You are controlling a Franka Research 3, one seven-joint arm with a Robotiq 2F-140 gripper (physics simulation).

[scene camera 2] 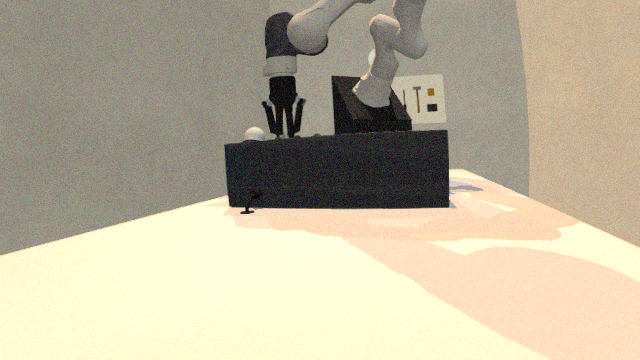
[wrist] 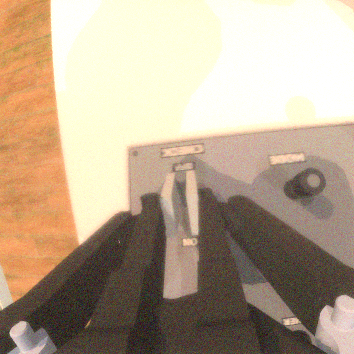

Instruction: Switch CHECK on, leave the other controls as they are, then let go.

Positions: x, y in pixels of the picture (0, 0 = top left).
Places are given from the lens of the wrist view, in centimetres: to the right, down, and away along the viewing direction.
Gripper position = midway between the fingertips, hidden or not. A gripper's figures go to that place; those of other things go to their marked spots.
my gripper [wrist: 182, 185]: 0, 1, 20
mode knob [wrist: 309, 181]: 12, 0, 17
